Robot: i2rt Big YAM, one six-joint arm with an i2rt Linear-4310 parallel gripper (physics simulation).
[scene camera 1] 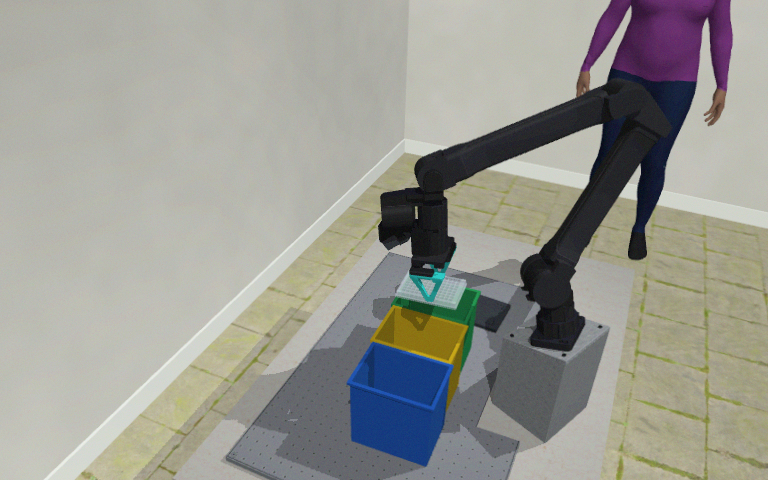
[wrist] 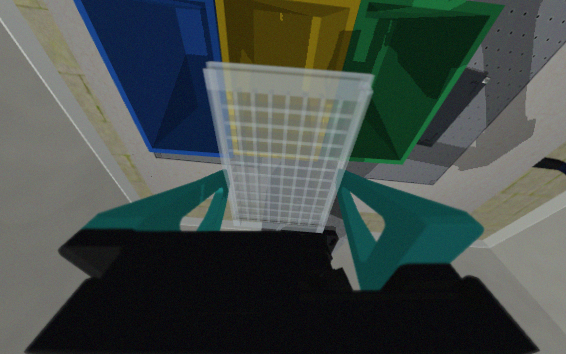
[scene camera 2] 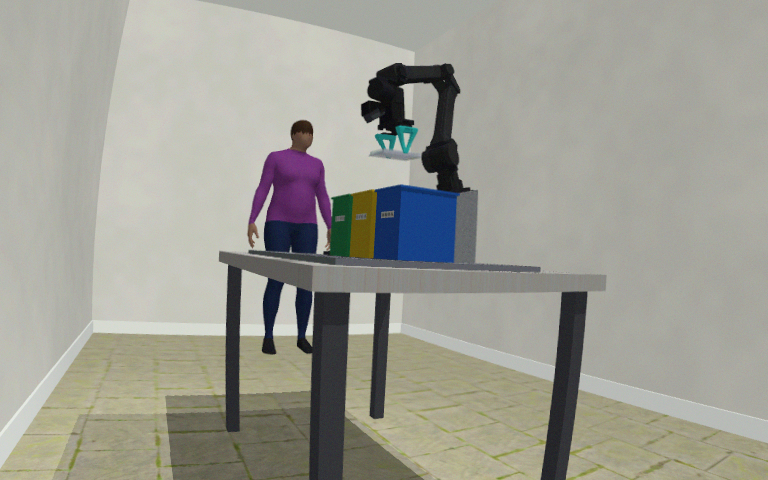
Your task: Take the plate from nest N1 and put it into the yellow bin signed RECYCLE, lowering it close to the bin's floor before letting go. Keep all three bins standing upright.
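Frame: origin at the arm's base, x left, y ahead, z down, level; centimetres.
Seen in the pictures: gripper, fingertip midpoint: (scene camera 1: 434, 289) (wrist: 282, 176) (scene camera 2: 396, 155); arm's base at its link origin: (scene camera 1: 558, 333).
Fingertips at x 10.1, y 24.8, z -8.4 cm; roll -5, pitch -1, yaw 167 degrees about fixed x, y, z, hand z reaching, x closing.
Note:
Offsets run from my fingertips to a thing's top centre.
My gripper (scene camera 1: 433, 285) (scene camera 2: 396, 150) (wrist: 282, 176) is shut on the clear gridded plate {dx +0.1, dy +0.6, dz -1.3 cm} (scene camera 1: 453, 291) (scene camera 2: 378, 154) (wrist: 287, 130), gripping it by its two long sides. The plate is held roughly level above the bins' rims. The yellow bin {dx +1.0, dy +2.1, dz +11.9 cm} (scene camera 1: 430, 333) (scene camera 2: 362, 237) (wrist: 285, 45) stands upright between the other two. In the wrist view the plate overlaps the yellow bin's opening and, at its edges, the blue and green bins. The sign on the yellow bin is too small to read. Nest N1 {dx -33.4, dy +1.9, dz +28.4 cm} (scene camera 1: 493, 314) (wrist: 452, 110) is a dark base beside the green bin.
The blue bin {dx +13.9, dy -0.4, dz +11.9 cm} (scene camera 1: 396, 413) (scene camera 2: 424, 226) (wrist: 150, 75) stands upright nearest scene camera 1; the green bin {dx -12.0, dy +4.4, dz +11.9 cm} (scene camera 1: 471, 316) (scene camera 2: 340, 237) (wrist: 420, 75) stands upright on the yellow bin's other side. The arm's grey pedestal (scene camera 1: 526, 384) stands beside the bins. A person (scene camera 1: 662, 39) (scene camera 2: 297, 186) stands behind the table.

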